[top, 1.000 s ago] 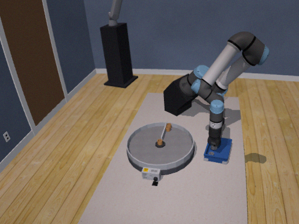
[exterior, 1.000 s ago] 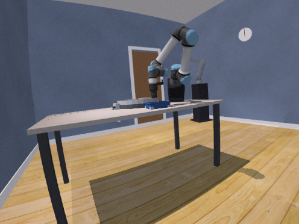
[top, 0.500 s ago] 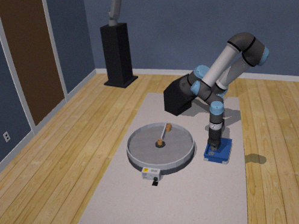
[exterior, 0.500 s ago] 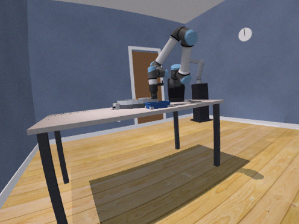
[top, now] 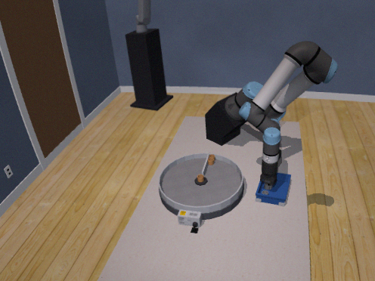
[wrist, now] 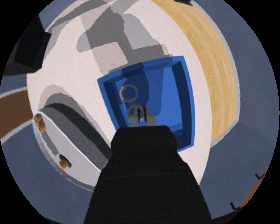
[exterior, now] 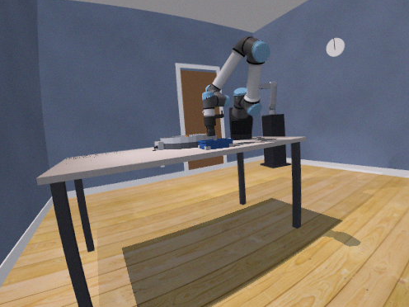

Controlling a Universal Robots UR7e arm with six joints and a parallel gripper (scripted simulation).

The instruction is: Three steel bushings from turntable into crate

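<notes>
My hand is 2 cm to the right of the blue crate and 1 cm short of it. Also, from my hand: round grey turntable 33 cm to the right, 11 cm ahead, 2 cm above.
</notes>
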